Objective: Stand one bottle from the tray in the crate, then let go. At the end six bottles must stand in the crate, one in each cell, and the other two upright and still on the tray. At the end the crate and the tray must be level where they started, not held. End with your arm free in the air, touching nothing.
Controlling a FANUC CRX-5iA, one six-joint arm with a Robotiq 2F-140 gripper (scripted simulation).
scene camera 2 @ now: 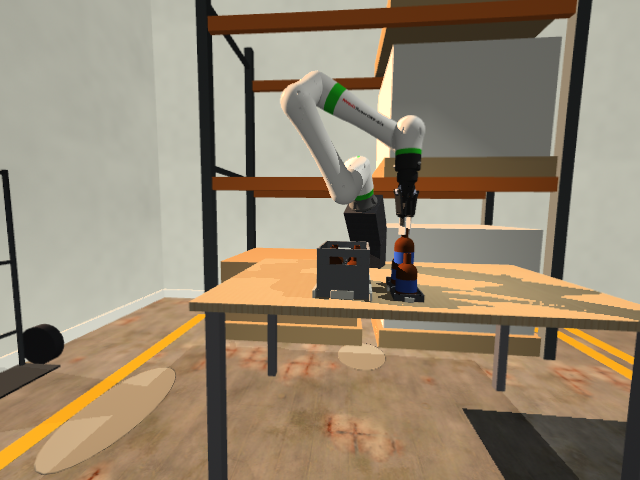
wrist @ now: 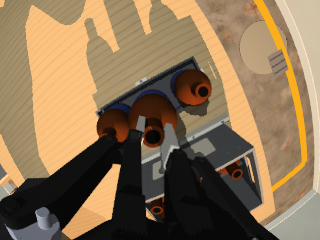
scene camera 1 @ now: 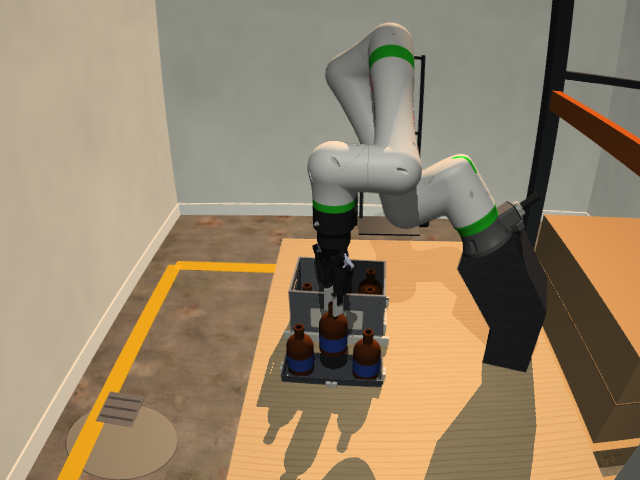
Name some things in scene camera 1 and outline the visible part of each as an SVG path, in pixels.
The gripper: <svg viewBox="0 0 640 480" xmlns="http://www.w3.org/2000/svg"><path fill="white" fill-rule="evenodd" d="M317 231L317 244L312 245L315 254L318 280L320 283L323 283L324 310L327 311L328 303L333 301L333 316L336 317L343 313L342 296L350 292L353 272L357 266L356 262L351 262L348 258L347 248L351 241L351 231L338 236L324 235Z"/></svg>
A grey crate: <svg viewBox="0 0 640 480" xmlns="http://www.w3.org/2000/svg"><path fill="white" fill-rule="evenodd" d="M350 259L351 262L356 262L357 267L354 270L351 283L352 294L348 293L343 296L342 314L344 314L348 321L348 335L363 335L365 329L372 329L374 336L382 336L386 303L386 280L384 278L383 295L358 294L359 284L366 279L368 269L376 271L375 279L381 284L381 287L383 274L371 260ZM298 256L288 290L291 331L294 331L293 327L296 324L302 324L304 332L319 333L319 321L328 312L328 310L324 310L323 283L318 281L315 257ZM303 284L310 283L312 285L312 291L303 291Z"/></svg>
A tray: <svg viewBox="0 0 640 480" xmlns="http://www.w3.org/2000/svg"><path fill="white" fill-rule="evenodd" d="M286 351L281 373L282 382L326 385L326 381L337 382L337 385L361 387L381 387L382 356L380 359L381 377L379 370L378 376L371 380L356 379L353 376L353 355L349 354L331 358L322 353L314 353L314 370L305 376L293 375L288 370Z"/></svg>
A glass bottle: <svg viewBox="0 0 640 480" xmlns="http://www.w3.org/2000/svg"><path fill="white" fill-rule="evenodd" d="M330 301L328 303L328 312L319 321L319 349L325 356L339 357L347 351L348 322L343 314L336 317L333 316L333 301Z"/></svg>
